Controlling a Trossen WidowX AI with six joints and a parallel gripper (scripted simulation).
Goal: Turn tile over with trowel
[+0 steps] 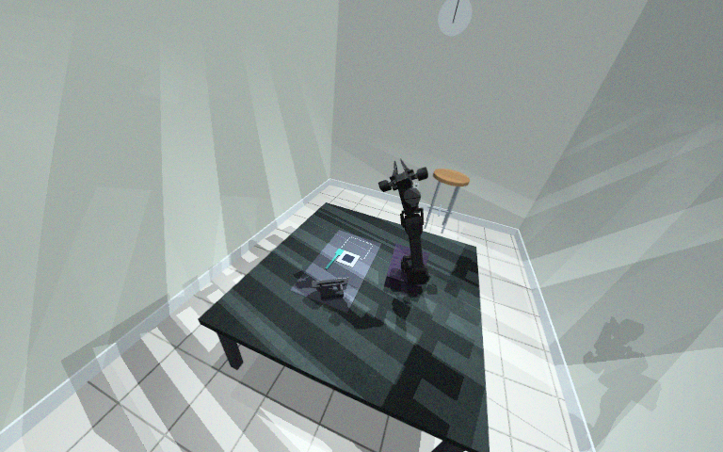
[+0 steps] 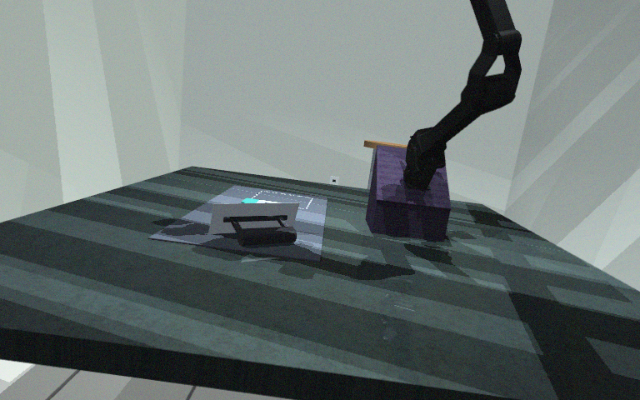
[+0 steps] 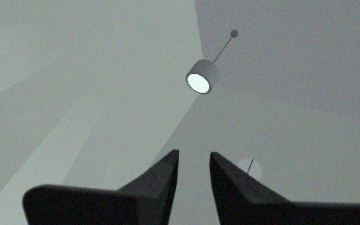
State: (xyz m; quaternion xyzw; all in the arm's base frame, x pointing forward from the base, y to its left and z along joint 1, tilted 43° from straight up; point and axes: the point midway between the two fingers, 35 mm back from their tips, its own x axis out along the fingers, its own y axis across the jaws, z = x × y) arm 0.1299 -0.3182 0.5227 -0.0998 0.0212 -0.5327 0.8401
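Right now the small trowel is 730 mm below my gripper tip, 190 mm ahead of it and 80 mm to the left of it. Also, from my gripper tip: grey mat: 780 mm below, 220 mm ahead, 140 mm to the right; then teal piece: 760 mm below, 280 mm ahead, 180 mm to the right; then tile: 750 mm below, 200 mm to the right, 200 mm ahead.
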